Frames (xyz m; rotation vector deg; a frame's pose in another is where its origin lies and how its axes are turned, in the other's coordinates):
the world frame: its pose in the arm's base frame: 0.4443 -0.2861 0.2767 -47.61 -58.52 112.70
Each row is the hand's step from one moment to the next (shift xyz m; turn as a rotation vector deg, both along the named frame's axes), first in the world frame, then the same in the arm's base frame.
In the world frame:
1: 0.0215 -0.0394 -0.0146 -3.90 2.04 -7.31
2: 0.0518 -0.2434 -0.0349 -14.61 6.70 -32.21
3: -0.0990 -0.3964 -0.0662 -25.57 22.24 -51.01
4: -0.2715 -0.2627 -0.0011 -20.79 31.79 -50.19
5: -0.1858 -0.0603 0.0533 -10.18 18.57 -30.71
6: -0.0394 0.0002 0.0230 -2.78 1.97 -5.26
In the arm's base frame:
1: 0.0136 0.0391 0.0228 7.17 -1.39 -4.41
2: 0.0802 0.1527 0.1828 31.03 -3.04 -17.99
3: 0.2304 0.0979 0.3296 46.63 -11.46 -38.01
4: 0.2220 -0.1240 0.2794 40.50 -11.52 -46.79
5: 0.0702 -0.1521 0.1138 23.79 -4.56 -28.37
6: 0.0013 -0.0417 0.0184 4.98 -1.17 -3.61

